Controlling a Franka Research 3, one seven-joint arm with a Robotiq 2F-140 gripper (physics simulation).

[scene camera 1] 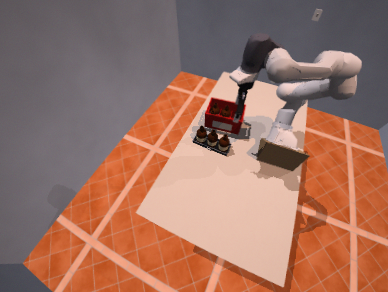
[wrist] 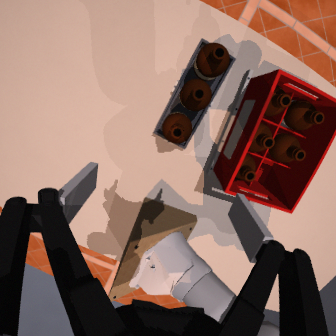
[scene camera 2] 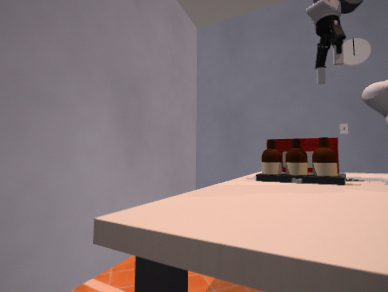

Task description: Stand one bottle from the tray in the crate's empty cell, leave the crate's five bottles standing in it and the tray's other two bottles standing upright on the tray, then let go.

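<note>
Three brown bottles with cream labels stand upright in a row on the dark tray (scene camera 1: 210, 149) (scene camera 2: 280, 178) (wrist: 178, 87): an end bottle (scene camera 1: 201, 135) (scene camera 2: 271, 157) (wrist: 212, 60), the middle bottle (scene camera 1: 213, 139) (scene camera 2: 296, 157) (wrist: 195, 95) and the other end bottle (scene camera 1: 224, 143) (scene camera 2: 325, 157) (wrist: 177, 128). The red crate (scene camera 1: 209, 119) (scene camera 2: 309, 143) (wrist: 259, 90) stands beside the tray. Five bottles stand in it; its empty cell (wrist: 274, 184) is a corner one, towards the arm's base in the wrist view. My gripper (scene camera 1: 239, 117) (scene camera 2: 330, 67) (wrist: 166, 190) is wide open and empty, high above the table.
The arm's base stands on a wooden mounting block (scene camera 1: 283, 155) (wrist: 170, 214) at the side of the pale table (scene camera 1: 215, 200) (scene camera 2: 240, 210) (wrist: 50, 100). The crate's wall is close to one long side of the tray, with a narrow gap between them.
</note>
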